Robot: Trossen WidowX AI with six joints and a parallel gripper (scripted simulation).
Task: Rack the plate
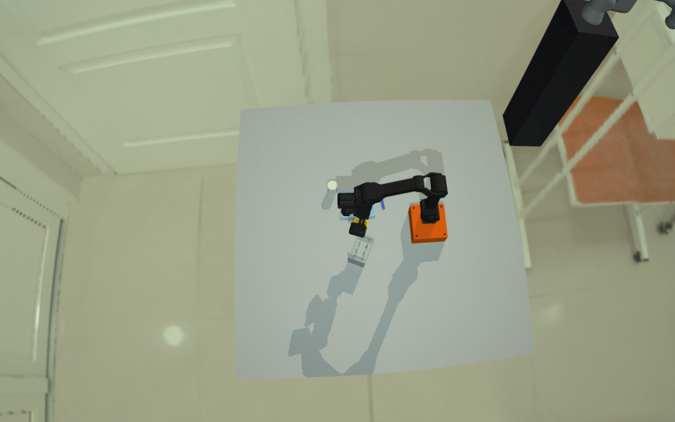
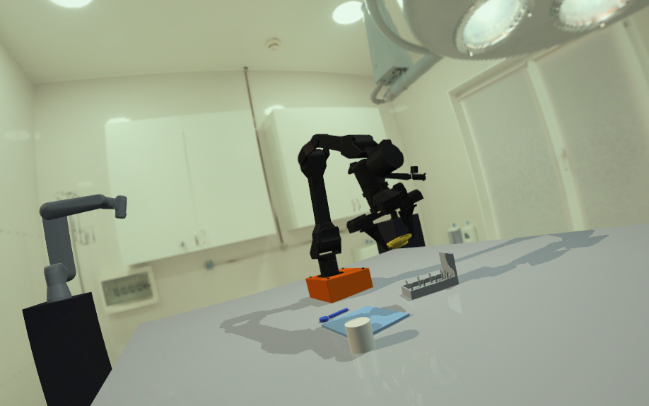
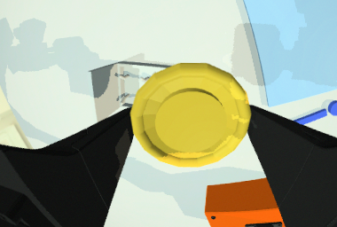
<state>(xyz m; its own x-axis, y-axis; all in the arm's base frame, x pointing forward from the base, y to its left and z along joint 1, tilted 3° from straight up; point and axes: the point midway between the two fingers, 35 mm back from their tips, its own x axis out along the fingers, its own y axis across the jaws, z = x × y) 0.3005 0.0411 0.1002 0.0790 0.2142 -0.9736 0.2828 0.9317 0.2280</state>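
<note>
The dish rack is 1 cm behind my gripper tip, 7 cm to the left of it and 11 cm below it. Also, from my gripper tip: white cup (11 cm ahead, 22 cm to the right, 11 cm below); then yellow plate (1 cm above).
</note>
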